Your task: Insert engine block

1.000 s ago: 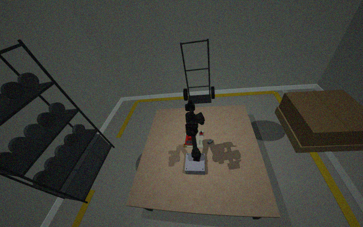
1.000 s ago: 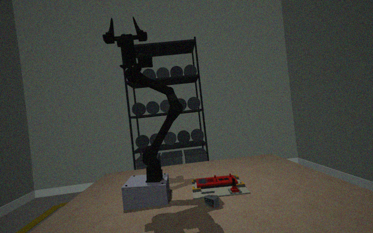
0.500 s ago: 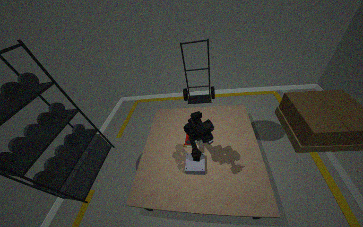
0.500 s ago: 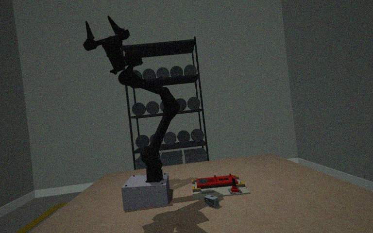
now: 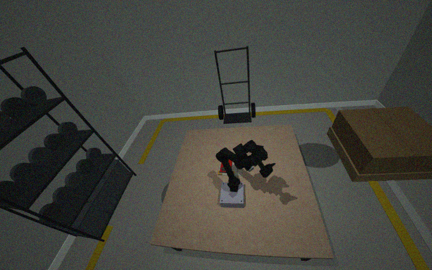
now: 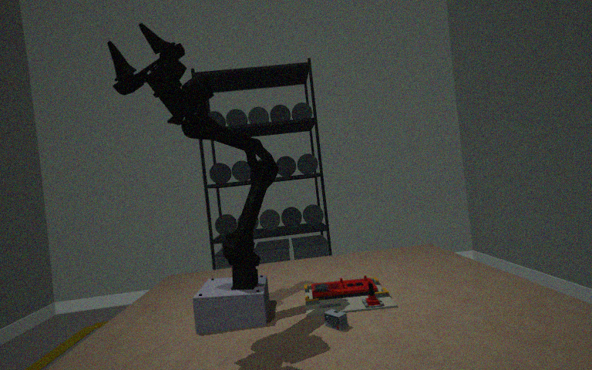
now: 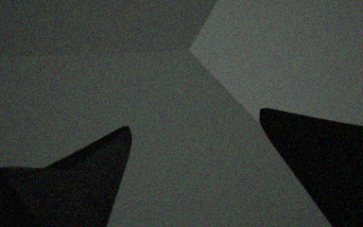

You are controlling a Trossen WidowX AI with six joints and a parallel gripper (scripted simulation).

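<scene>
My gripper tip is now 72 cm above the engine block, 40 cm short of it and 13 cm to the right of it. Also, from my gripper tip: grey baseplate: 73 cm below, 43 cm ahead, 34 cm to the left.
</scene>
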